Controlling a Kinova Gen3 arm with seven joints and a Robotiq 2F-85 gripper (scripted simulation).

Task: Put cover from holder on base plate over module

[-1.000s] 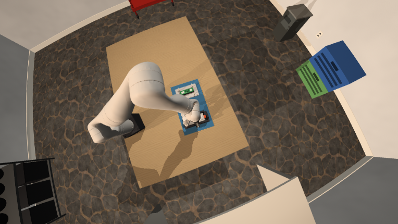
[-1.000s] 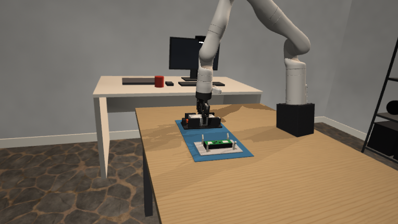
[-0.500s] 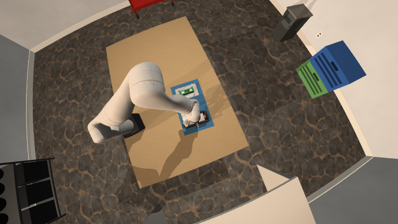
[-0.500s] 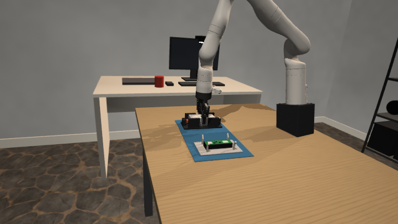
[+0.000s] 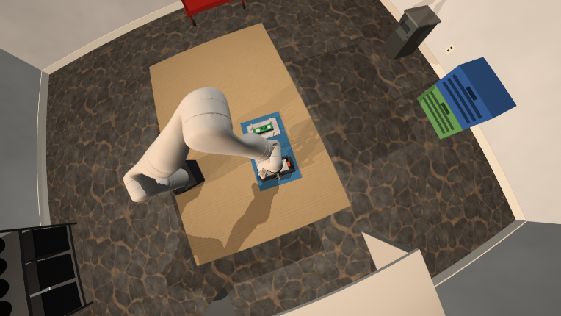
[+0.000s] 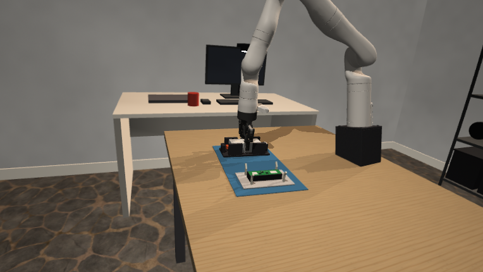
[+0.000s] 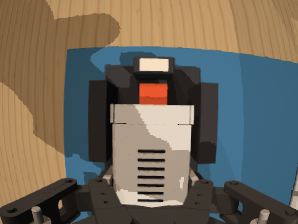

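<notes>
Now: hand right at the cover.
</notes>
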